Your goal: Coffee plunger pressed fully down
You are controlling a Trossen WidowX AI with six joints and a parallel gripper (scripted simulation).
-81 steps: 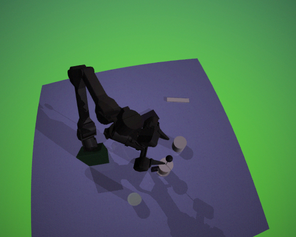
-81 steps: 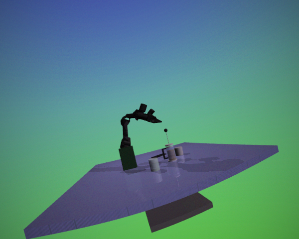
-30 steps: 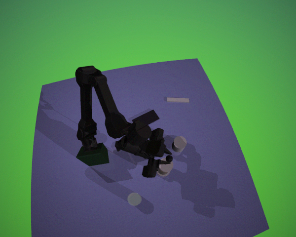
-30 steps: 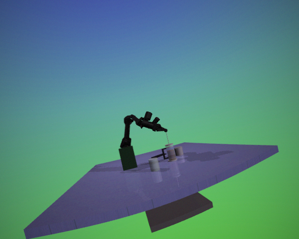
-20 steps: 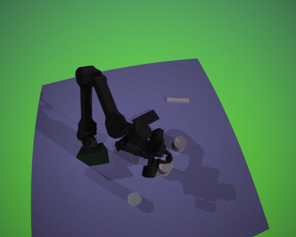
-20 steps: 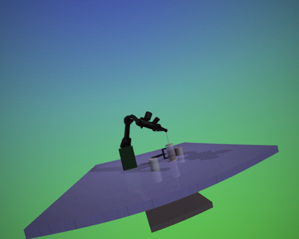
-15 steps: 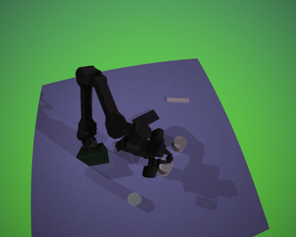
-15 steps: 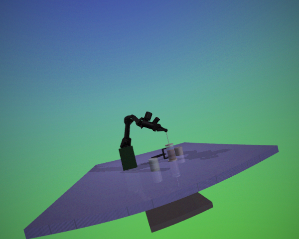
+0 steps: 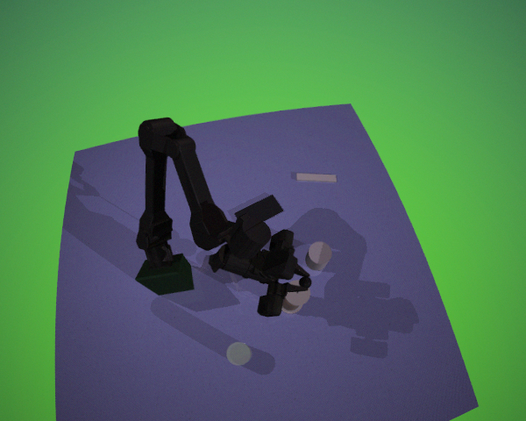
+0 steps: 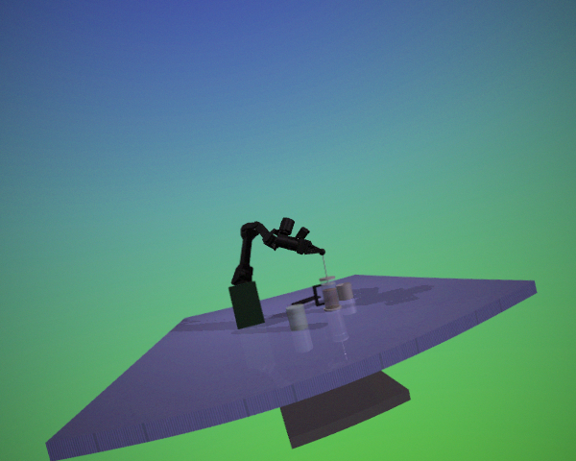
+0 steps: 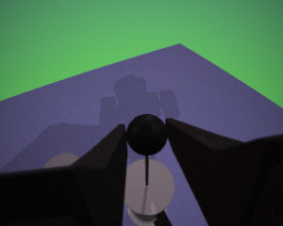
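Right now the coffee press is 3 cm behind my gripper tip, 1 cm to the left of it and 12 cm below it. The rest, counted from my gripper tip: pale flat bar: 21 cm ahead, 41 cm to the left, 24 cm below.
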